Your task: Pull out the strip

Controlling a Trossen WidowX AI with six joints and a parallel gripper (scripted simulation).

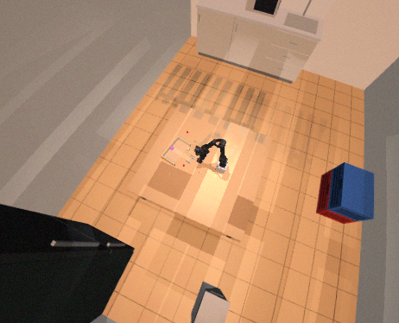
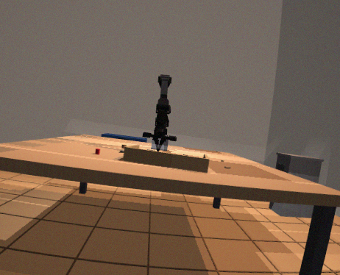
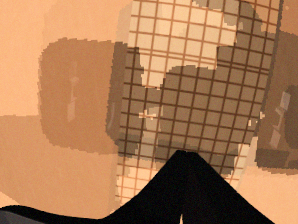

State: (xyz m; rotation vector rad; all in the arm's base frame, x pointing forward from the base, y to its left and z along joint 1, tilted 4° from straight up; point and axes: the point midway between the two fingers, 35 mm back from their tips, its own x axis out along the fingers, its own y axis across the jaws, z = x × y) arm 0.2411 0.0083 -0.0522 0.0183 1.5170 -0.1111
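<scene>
The checkered strip is 10 cm ahead of my gripper tip and 1 cm to the right of it.
</scene>
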